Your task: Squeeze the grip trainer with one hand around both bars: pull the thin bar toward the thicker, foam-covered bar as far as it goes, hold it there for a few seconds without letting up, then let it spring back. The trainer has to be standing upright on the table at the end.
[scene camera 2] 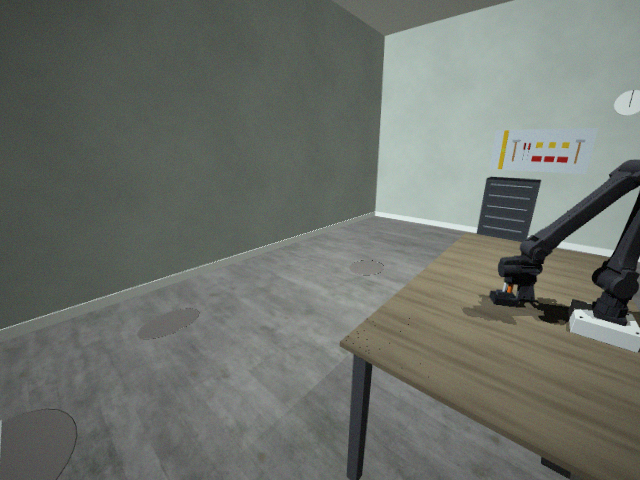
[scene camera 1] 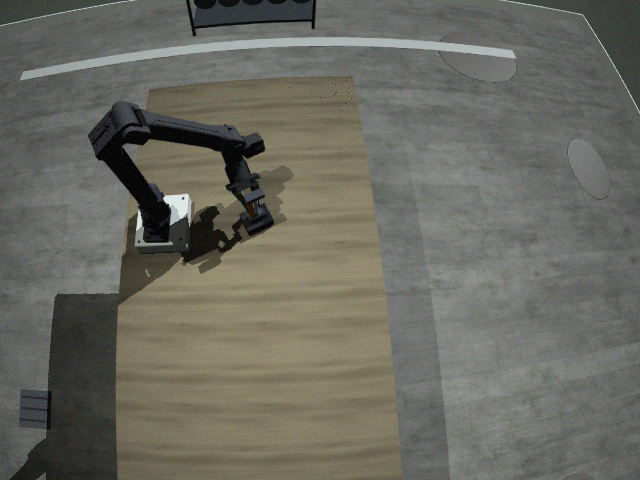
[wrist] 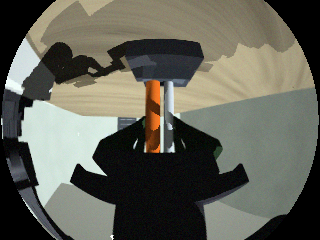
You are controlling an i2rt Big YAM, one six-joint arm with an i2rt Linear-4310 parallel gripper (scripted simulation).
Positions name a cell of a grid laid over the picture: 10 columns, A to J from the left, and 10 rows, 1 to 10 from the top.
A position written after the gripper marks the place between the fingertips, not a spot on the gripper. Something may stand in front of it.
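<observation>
The robot's gripper is visible in the scene (scene camera 1: D5), and the wrist view shows the gripper (wrist: E6) as well.
</observation>
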